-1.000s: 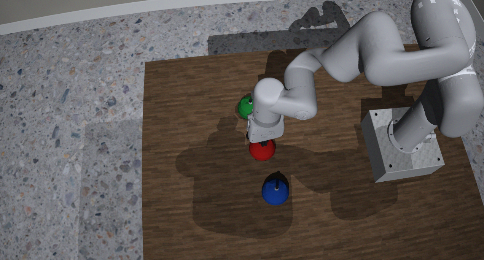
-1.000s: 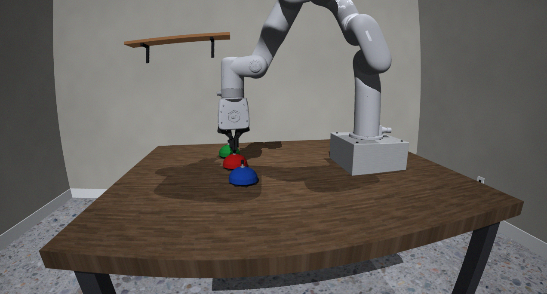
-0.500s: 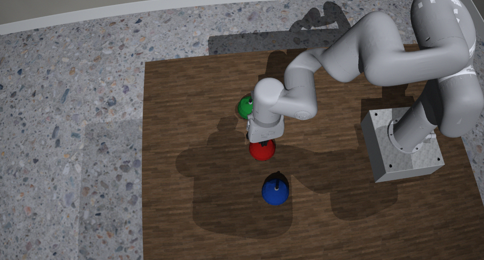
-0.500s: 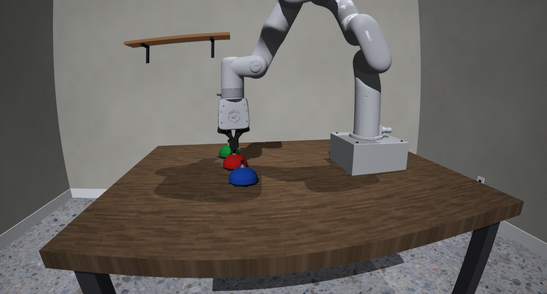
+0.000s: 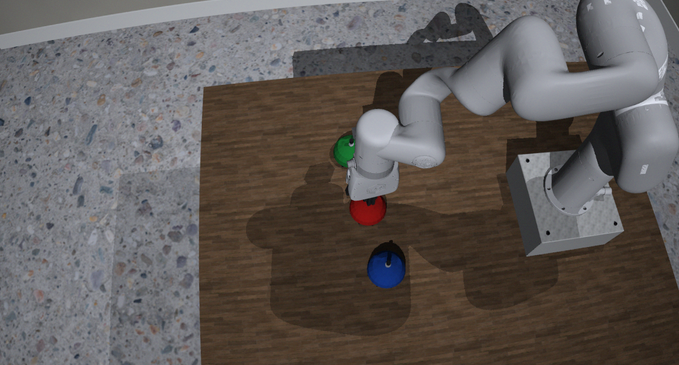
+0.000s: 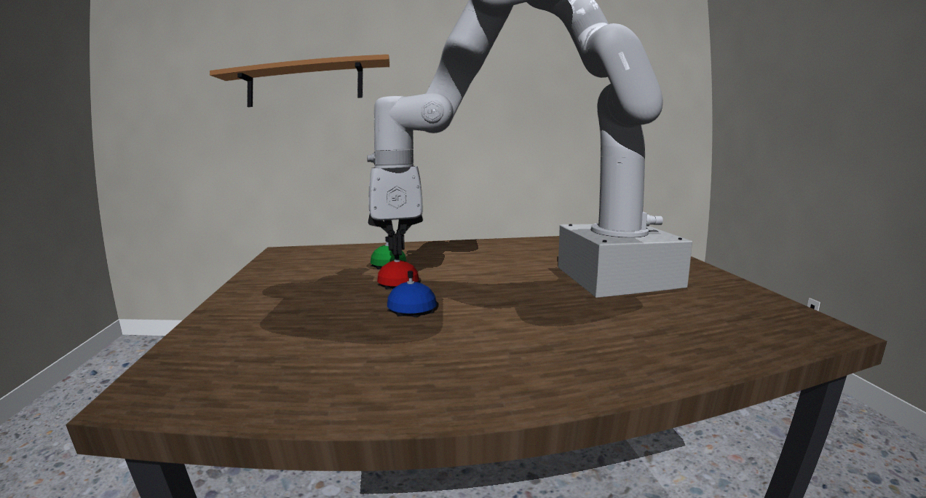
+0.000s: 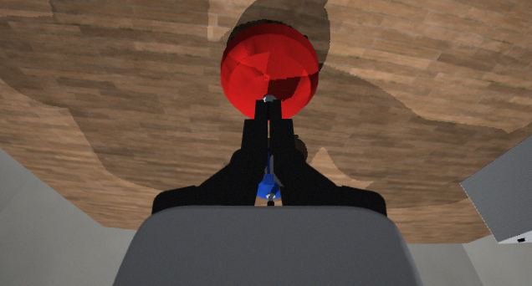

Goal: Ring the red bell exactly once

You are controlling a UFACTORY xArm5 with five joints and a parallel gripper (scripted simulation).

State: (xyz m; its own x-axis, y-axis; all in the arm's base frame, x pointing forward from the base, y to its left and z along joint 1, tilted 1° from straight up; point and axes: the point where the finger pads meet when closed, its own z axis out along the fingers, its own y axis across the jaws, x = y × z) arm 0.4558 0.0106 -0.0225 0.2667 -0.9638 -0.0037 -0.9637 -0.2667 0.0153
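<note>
The red bell is 4 cm below my hand. From my hand the other things lie so: blue bell: 4 cm behind, 14 cm to the left, 4 cm below; then green bell: 4 cm ahead, 15 cm to the right, 4 cm below.
</note>
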